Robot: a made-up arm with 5 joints. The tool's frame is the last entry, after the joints.
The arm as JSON. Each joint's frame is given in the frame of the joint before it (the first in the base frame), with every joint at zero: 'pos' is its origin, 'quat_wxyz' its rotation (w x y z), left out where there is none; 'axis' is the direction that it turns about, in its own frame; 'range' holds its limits. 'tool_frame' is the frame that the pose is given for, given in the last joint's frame.
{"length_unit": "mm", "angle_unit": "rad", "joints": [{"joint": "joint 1", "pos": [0.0, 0.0, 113.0], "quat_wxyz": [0.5, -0.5, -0.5, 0.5], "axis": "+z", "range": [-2.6, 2.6]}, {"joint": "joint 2", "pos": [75.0, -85.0, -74.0], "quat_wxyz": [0.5, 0.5, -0.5, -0.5], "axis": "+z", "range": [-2.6, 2.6]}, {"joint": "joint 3", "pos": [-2.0, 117.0, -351.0], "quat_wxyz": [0.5, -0.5, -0.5, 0.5], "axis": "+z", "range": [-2.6, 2.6]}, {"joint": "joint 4", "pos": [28.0, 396.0, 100.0], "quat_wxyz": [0.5, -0.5, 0.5, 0.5], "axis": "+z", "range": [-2.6, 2.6]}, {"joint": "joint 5", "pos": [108.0, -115.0, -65.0], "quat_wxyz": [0.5, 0.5, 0.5, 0.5], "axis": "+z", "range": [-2.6, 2.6]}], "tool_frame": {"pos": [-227.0, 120.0, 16.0]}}
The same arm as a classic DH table. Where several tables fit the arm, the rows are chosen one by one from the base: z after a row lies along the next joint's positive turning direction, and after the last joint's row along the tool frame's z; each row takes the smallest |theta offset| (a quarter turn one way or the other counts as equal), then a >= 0, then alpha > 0; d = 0 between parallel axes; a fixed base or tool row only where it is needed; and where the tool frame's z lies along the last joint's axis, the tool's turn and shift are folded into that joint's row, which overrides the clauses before.
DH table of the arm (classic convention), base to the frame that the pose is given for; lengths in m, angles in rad. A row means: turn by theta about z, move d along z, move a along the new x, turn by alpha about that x. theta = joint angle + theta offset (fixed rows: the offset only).
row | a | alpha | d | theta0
base (fixed) | 0 | 1.5708 | 0.113 | -1.5708
joint 1 | 0.085 | 1.5708 | -0.074 | 1.5708
joint 2 | 0.117 | -1.5708 | -0.426 | 1.5708
joint 3 | 0.028 | -1.5708 | 0.102 | 0
joint 4 | 0.115 | -1.5708 | 0.331 | 0
joint 5 | 0.2568 | 0 | 0 | -0.4863
tool (fixed) | 0 | 0 | 0.124 | -2.6553
Joint limits (rad, base to tool): -2.6..2.6 -2.6..2.6 -2.6..2.6 -2.6..2.6 -2.6..2.6

